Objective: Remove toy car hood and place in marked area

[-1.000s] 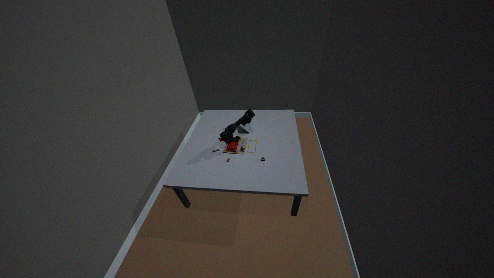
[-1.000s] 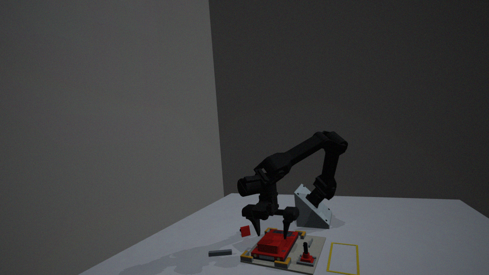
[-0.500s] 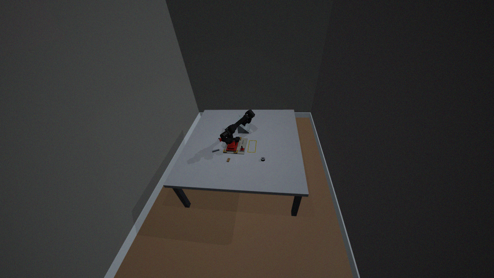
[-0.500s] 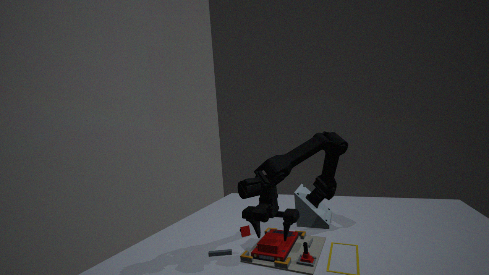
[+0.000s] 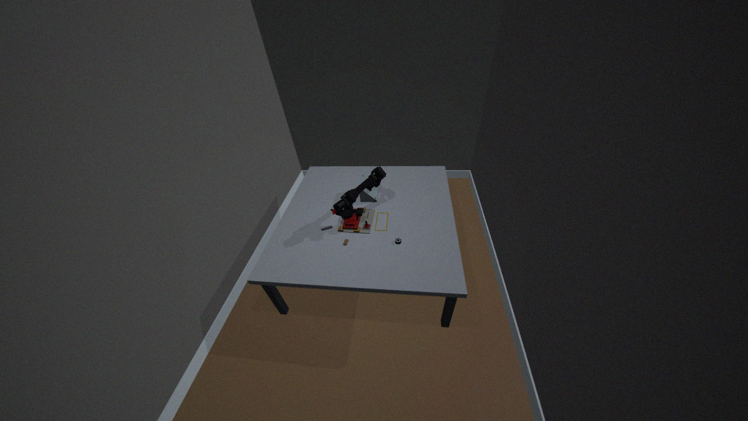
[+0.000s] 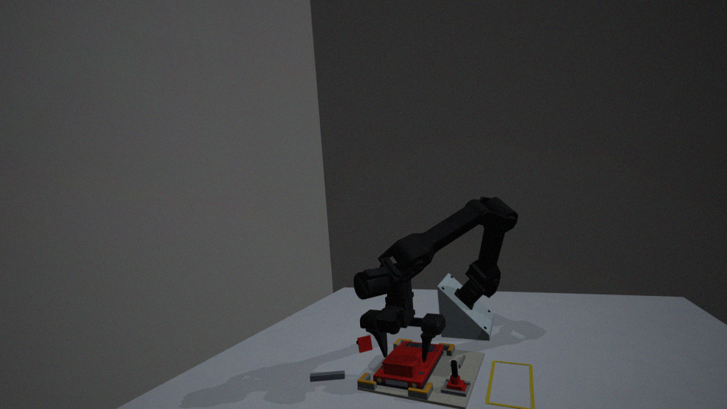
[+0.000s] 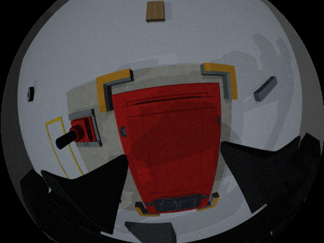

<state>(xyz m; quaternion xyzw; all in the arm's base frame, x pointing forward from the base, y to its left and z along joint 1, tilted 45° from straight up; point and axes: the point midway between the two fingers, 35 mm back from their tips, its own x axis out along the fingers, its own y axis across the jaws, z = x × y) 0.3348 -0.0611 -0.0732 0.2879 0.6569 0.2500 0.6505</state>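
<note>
Now: gripper tip right at the red hood. The rest, counted from my gripper tip: black wheel 160 mm ahead, 340 mm to the left, 30 mm below; tan block 180 mm ahead, 10 mm to the right, 40 mm below.
</note>
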